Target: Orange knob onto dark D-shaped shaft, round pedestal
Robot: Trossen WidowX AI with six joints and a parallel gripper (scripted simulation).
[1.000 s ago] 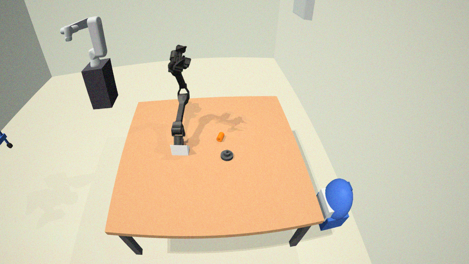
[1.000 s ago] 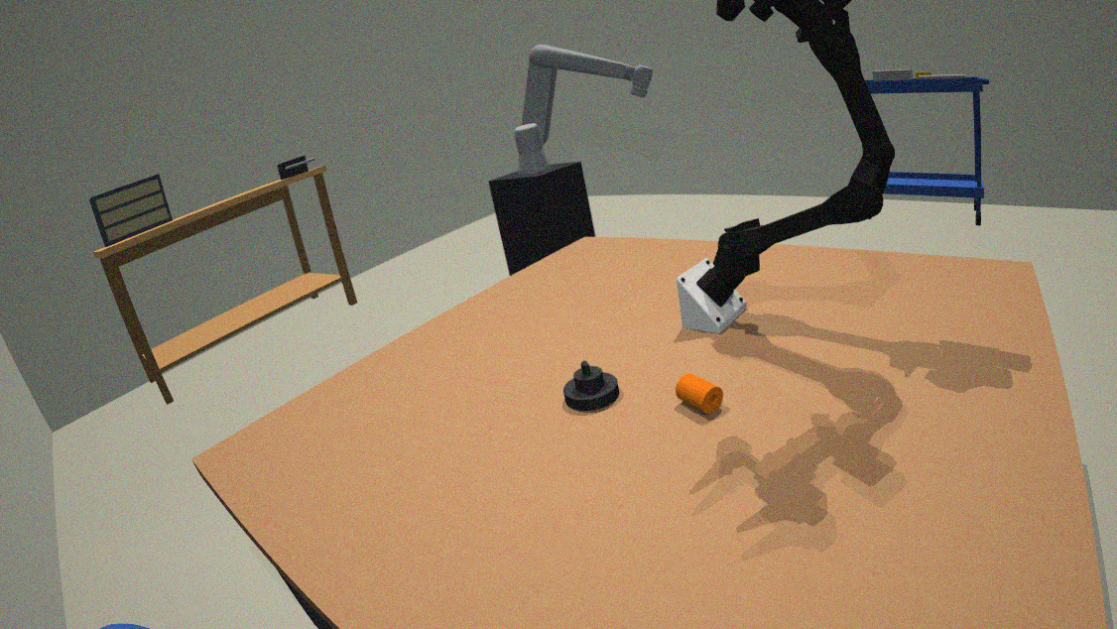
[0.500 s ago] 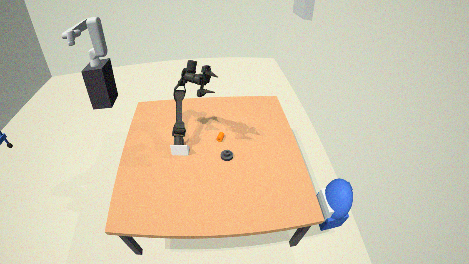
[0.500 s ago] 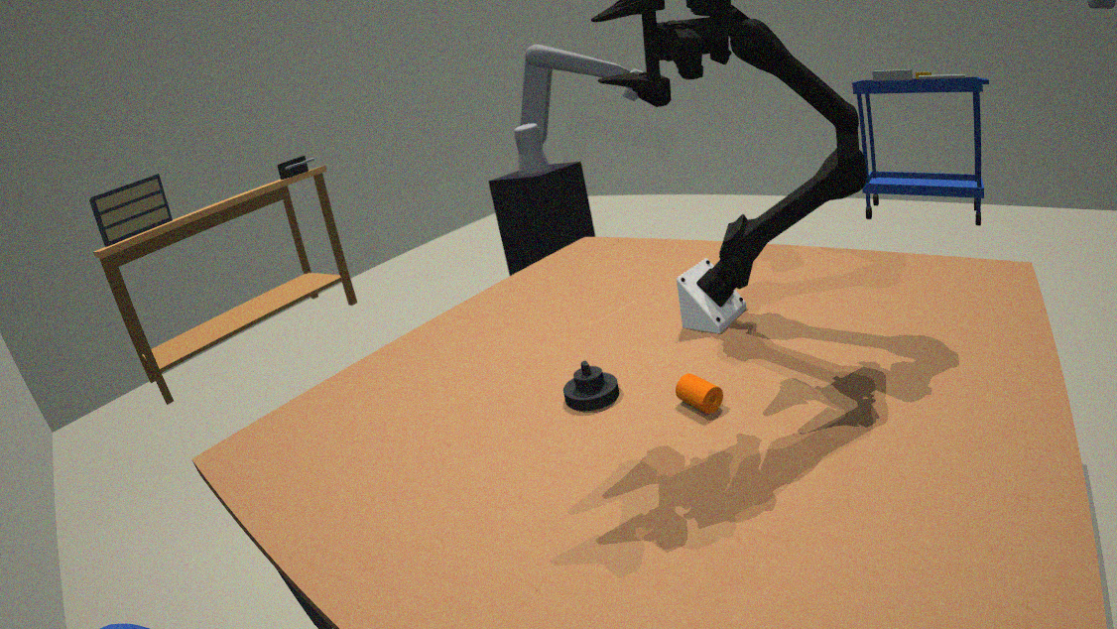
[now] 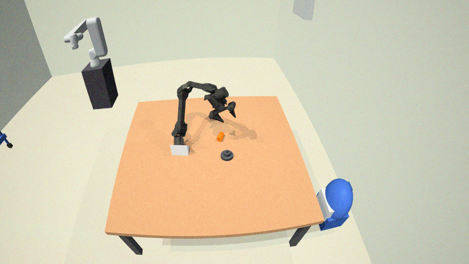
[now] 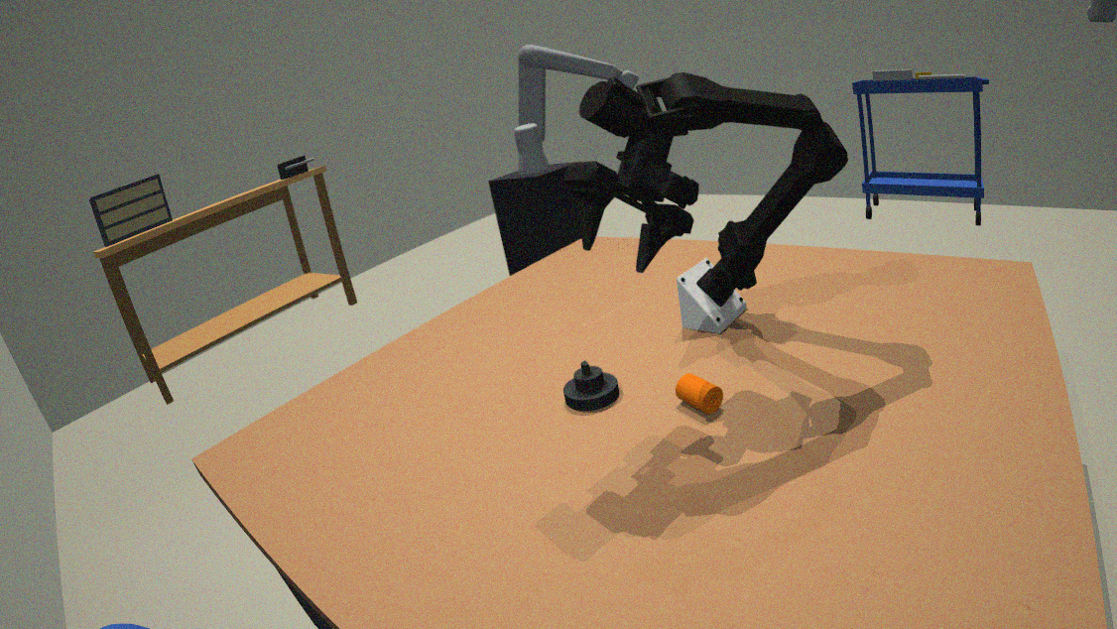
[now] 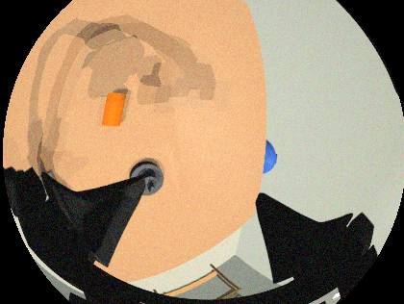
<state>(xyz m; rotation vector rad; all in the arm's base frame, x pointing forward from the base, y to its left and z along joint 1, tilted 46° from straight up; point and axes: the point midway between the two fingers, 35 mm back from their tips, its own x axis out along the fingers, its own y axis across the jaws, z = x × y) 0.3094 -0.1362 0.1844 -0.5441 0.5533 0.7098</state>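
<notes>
Right now my gripper tip is 50 mm past the orange knob, 70 mm to the right of it and 210 mm above it. From my gripper tip the other things lie so: dark round pedestal 20 mm behind, 100 mm to the right, 200 mm below.
</notes>
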